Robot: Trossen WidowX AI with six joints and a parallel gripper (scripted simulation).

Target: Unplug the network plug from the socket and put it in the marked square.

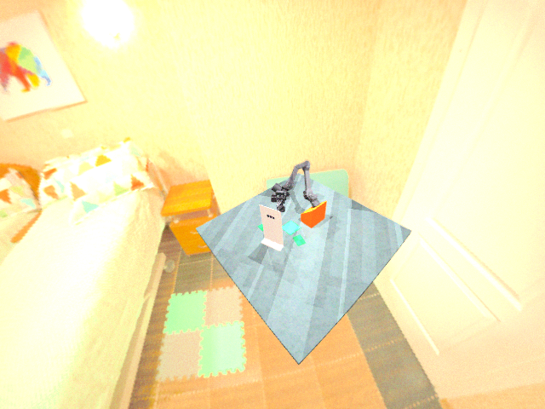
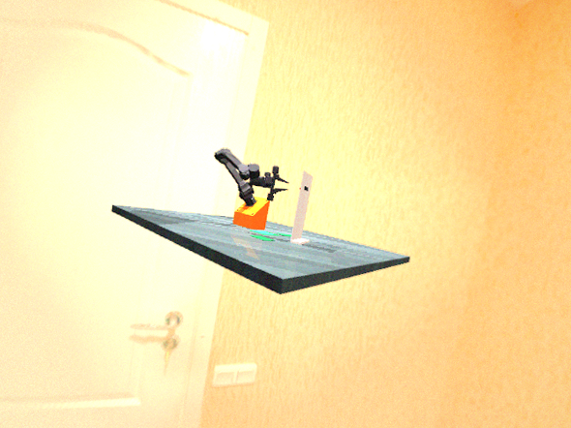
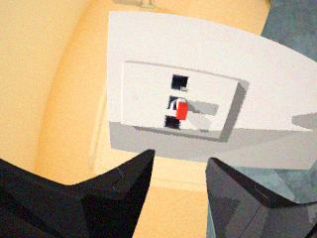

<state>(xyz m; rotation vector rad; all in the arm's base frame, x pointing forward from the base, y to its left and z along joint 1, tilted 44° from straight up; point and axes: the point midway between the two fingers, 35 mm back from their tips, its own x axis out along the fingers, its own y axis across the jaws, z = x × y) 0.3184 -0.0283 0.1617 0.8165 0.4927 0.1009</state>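
Right now my gripper tip is 8 cm short of the network plug and 2 cm to the right of it. From my gripper tip the other things lie so: white upright panel 10 cm ahead, 2 cm to the left, 11 cm below; then bright green square 12 cm behind, 2 cm to the left, 28 cm below.
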